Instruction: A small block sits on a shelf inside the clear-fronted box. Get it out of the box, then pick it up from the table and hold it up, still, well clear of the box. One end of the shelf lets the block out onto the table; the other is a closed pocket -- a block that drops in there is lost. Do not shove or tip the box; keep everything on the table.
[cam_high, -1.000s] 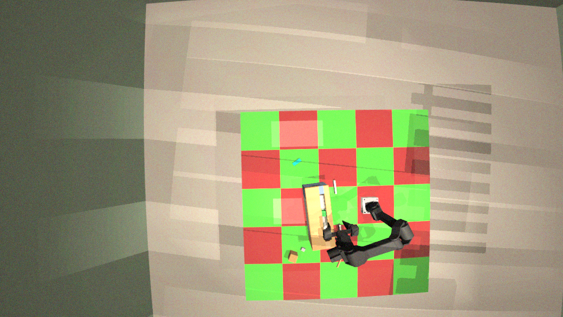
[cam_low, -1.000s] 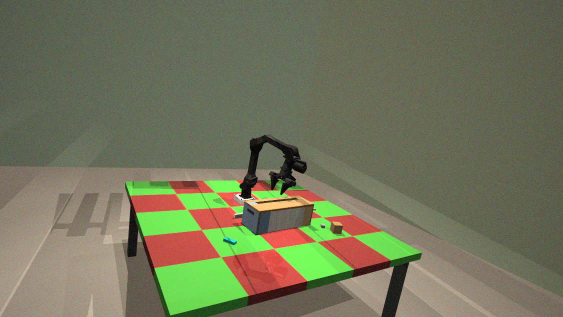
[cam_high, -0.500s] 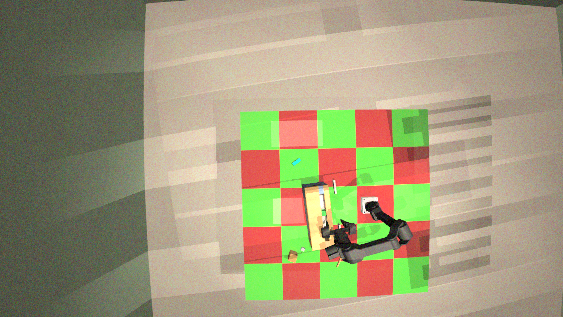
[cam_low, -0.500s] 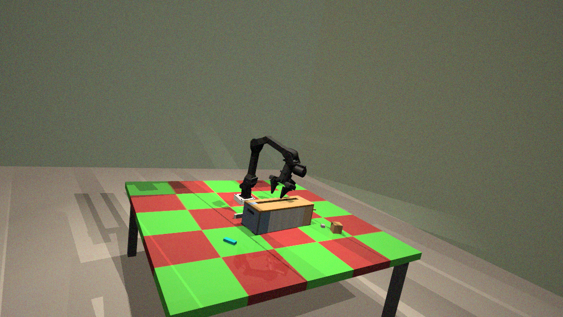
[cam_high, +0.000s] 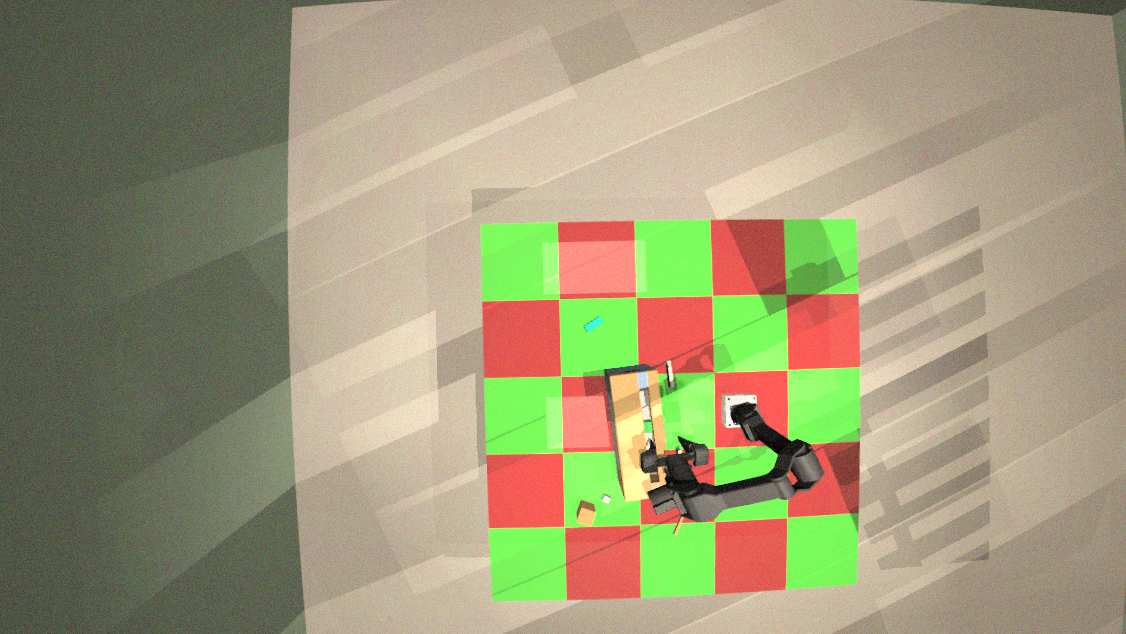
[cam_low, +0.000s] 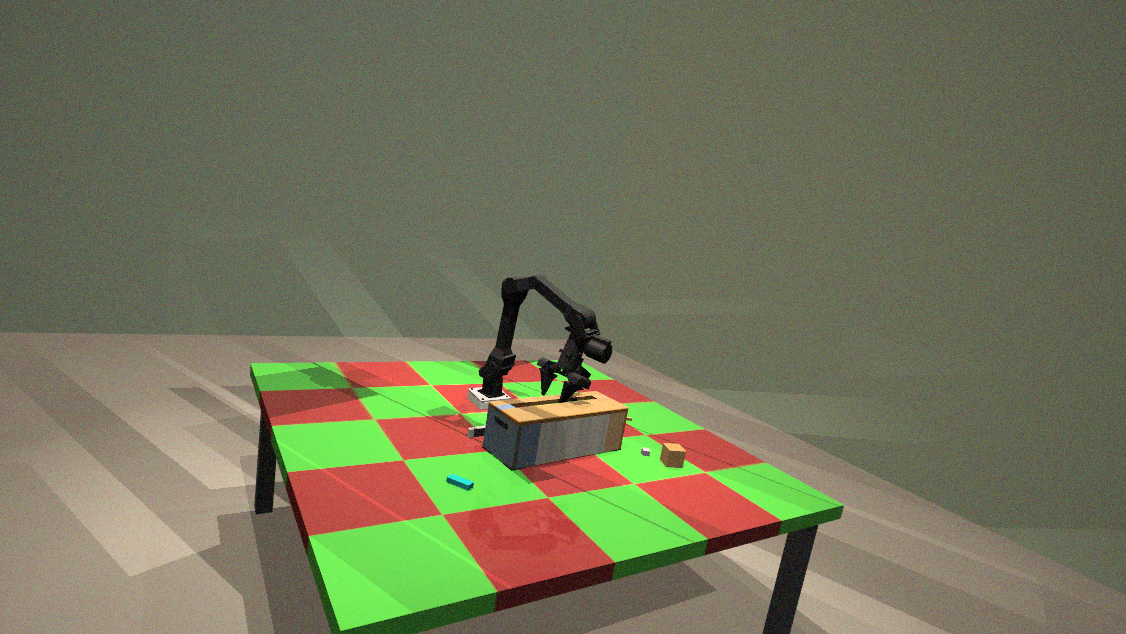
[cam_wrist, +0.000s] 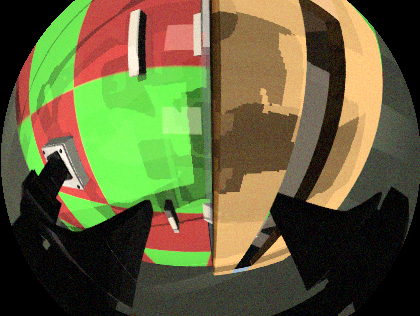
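Right now the green block is 4 cm to the right of my gripper tip, 4 cm ahead of it and 3 cm below it. From my gripper tip the other things lie so: thin yellow stick: 31 cm to the left, 11 cm below, 4 cm behind; then tiny grey cube: 21 cm ahead, 20 cm to the left, 11 cm below; then brown cube: 29 cm ahead, 23 cm to the left, 9 cm below.
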